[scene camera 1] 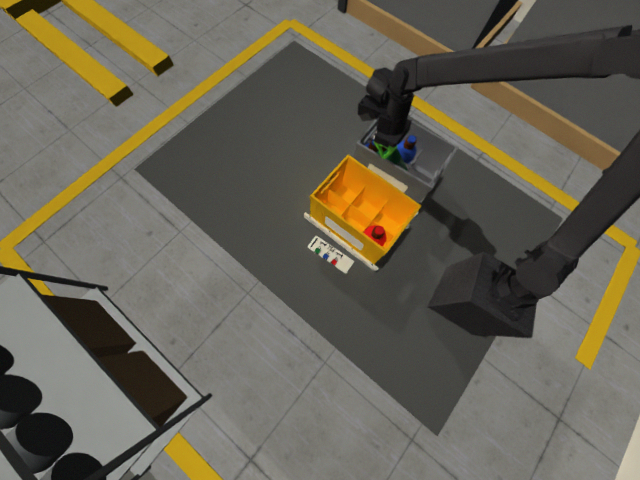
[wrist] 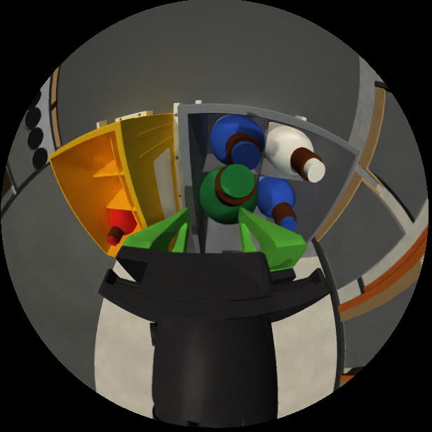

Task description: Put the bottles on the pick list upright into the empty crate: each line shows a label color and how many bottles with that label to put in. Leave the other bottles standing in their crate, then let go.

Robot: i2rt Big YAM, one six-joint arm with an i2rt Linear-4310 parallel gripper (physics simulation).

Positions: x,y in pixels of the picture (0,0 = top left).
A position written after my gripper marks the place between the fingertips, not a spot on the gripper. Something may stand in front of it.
My gripper shows in scene camera 1 (pixel 387 152) and in the wrist view (pixel 213 212).
